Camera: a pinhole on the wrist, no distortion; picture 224 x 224 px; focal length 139.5 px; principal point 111.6 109.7 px. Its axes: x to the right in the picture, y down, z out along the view. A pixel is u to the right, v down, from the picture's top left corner.
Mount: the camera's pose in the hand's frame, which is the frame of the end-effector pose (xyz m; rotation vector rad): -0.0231 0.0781 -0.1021 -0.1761 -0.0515 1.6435
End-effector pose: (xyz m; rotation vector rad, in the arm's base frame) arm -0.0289 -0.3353 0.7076 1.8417 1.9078 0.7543
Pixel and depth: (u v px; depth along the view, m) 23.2 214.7 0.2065
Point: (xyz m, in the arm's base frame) 0.0008 -0.5208 0.5876
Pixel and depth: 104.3 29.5 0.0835
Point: 0.0285 -0.3248 0.7702
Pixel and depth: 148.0 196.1 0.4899
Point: 0.3691 -0.6990 0.5464
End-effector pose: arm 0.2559 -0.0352 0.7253 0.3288 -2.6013 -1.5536
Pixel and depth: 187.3 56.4 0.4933
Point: 0.0582 0.4627 0.8851
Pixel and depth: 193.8 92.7 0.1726
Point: 0.2514 0.1152 0.8664
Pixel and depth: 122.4 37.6 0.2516
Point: 0.1425 0.1467 0.7567
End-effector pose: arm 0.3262 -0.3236 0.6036 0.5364 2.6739 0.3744
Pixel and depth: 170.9 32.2 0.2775
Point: 0.4060 -0.0538 0.4898
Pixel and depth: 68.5 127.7 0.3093
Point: 0.4990 -0.3264 0.4535
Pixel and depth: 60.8 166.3 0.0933
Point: 0.3970 -0.3129 0.6532
